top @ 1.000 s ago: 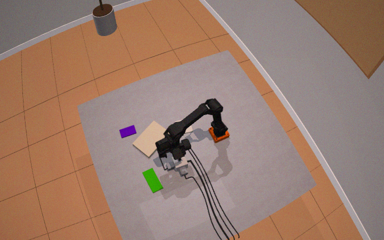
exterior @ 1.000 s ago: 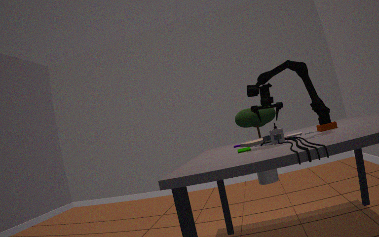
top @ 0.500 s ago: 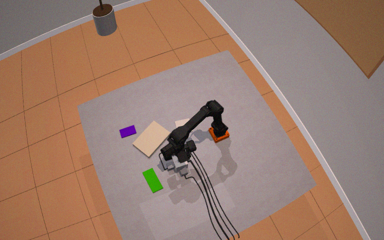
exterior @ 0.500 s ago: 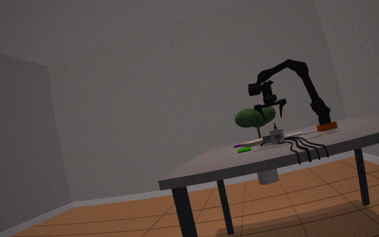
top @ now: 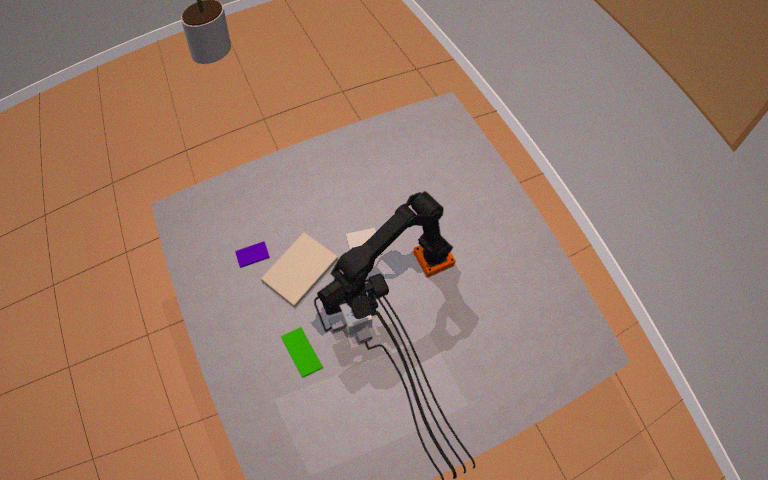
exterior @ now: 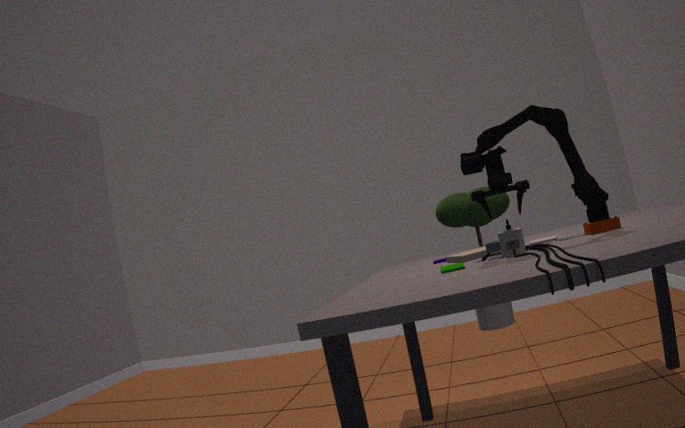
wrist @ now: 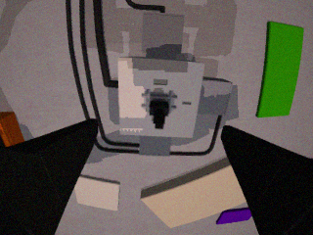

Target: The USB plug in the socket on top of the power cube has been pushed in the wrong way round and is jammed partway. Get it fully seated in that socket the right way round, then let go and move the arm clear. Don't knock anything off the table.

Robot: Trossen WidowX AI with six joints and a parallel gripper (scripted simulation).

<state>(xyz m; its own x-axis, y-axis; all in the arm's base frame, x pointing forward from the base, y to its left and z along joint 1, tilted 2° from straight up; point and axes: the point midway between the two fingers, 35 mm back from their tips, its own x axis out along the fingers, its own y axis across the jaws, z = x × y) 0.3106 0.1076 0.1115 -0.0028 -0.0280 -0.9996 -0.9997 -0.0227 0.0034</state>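
The dark USB plug lies 30 mm below my gripper tip. The rest, counted from my gripper tip: green flat block: 200 mm ahead, 110 mm below, 50 mm to the left; beige board: 220 mm to the right, 110 mm below, 110 mm ahead; purple block: 330 mm to the right, 250 mm ahead, 110 mm below.
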